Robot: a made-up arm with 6 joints.
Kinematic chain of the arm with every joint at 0, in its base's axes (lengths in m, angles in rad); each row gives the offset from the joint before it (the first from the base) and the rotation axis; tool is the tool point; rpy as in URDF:
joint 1: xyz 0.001 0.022 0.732 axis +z
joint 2: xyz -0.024 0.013 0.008 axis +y
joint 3: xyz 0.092 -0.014 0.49 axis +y
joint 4: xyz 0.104 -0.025 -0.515 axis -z
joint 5: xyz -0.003 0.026 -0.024 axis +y
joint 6: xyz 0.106 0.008 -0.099 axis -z
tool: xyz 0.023 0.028 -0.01 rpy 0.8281 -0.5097 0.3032
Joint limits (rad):
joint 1: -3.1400..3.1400
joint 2: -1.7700..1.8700
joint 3: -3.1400..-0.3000
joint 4: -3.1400..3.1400
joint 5: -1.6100..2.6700
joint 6: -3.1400..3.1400
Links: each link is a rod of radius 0.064 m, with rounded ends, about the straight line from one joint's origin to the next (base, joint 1, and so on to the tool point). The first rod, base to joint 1, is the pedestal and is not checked.
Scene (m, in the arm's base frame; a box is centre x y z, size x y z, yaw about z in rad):
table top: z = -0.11
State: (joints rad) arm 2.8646 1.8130 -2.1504 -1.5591 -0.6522 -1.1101
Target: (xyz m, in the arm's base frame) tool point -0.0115 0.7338 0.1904
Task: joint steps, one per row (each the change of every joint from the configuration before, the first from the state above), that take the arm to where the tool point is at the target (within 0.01 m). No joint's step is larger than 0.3 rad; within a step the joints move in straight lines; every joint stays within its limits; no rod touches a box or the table.
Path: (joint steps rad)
1: -0.2814 -0.0609 0.0406 -0.0511 -0.0400 0.0013
2: -0.2814 -0.0610 0.0407 -0.0512 -0.0401 0.0012
3: -0.2814 -0.0609 0.0406 -0.0511 -0.0400 0.0013
4: -0.2814 -0.0610 0.0406 -0.0512 -0.0400 0.0013
5: -0.2814 -0.0609 0.0407 -0.0511 -0.0401 0.0012

